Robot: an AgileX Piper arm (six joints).
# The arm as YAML. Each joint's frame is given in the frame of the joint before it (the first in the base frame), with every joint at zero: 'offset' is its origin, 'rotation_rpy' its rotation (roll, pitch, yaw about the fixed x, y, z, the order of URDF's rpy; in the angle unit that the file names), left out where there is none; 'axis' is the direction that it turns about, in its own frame. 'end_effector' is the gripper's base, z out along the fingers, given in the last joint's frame.
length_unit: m
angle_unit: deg
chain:
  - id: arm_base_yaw
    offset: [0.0, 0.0, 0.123]
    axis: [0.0, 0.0, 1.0]
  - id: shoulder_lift
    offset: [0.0, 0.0, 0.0]
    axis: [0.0, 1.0, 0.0]
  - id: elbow
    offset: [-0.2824, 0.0, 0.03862]
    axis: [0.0, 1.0, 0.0]
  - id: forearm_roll
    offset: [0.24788, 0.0, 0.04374]
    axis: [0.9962, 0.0, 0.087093]
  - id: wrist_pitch
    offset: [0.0, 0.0, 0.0]
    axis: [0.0, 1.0, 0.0]
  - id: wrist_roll
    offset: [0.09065, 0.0, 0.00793]
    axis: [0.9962, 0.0, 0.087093]
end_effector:
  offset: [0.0, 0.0, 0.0]
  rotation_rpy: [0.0, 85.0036, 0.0]
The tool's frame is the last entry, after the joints.
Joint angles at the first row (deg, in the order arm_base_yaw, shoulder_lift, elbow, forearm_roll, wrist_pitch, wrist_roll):
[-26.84, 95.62, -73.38, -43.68, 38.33, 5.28]
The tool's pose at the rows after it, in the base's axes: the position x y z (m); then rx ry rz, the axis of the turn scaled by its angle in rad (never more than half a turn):
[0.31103, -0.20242, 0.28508, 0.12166, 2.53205, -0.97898]
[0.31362, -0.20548, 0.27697, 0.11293, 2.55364, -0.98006]
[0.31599, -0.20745, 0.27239, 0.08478, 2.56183, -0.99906]
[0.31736, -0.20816, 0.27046, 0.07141, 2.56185, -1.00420]
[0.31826, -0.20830, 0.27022, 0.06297, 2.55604, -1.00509]
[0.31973, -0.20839, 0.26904, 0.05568, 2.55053, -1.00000]
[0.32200, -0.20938, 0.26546, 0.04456, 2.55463, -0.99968]
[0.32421, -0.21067, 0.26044, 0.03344, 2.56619, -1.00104]
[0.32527, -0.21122, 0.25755, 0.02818, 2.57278, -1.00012]
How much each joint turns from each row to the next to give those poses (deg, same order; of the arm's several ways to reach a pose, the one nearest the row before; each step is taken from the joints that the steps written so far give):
[-0.20, 0.28, 0.00, 0.00, -0.08, -0.01]
[-0.21, 1.30, 0.00, -0.40, -0.14, 0.01]
[0.00, 0.86, -0.01, -1.37, -0.33, -0.01]
[0.00, 0.38, 0.01, -0.51, -0.38, 0.00]
[0.00, 0.09, 0.00, -0.23, -0.48, 0.01]
[0.00, 0.23, 0.00, 0.00, -0.64, 0.00]
[0.00, 0.68, -0.11, -0.29, -0.38, 0.00]
[0.00, 0.86, -0.09, -0.37, -0.11, -0.01]
[0.00, 0.45, -0.01, -0.13, -0.08, 0.00]

